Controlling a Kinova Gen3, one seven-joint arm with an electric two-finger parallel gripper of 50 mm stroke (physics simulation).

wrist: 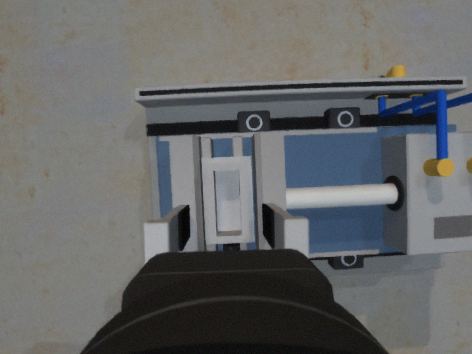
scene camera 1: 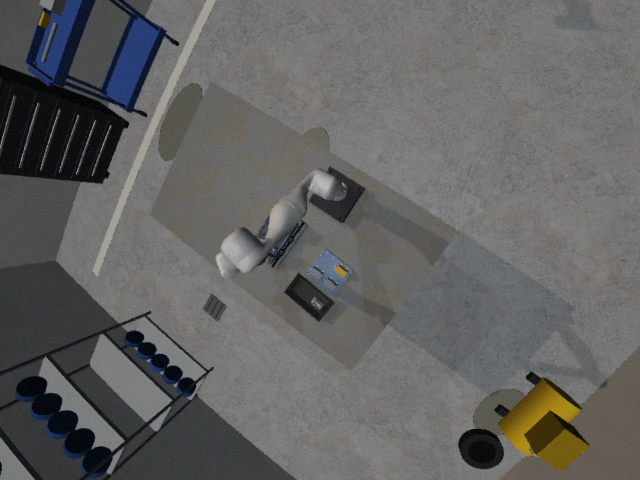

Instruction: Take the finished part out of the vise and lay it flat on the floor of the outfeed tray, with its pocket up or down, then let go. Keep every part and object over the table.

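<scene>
The finished part, a light grey block with a rectangular pocket facing up, sits between the two upright jaws of the vise. My gripper is open and empty; its fingers show above the jaws, one to each side of the part's near end. The fingers' height over the part is hard to tell. In the scene view the gripper is hidden by the arm, and the arm partly covers the vise. A dark tray, apparently the outfeed tray, lies on the table with a small light grey thing inside.
A blue plate with a yellow block and grey pieces lies between vise and tray. The arm's far end is over a dark square plate. Blue handle bars with yellow ends rise at the vise's right. A raised rail runs behind the jaws.
</scene>
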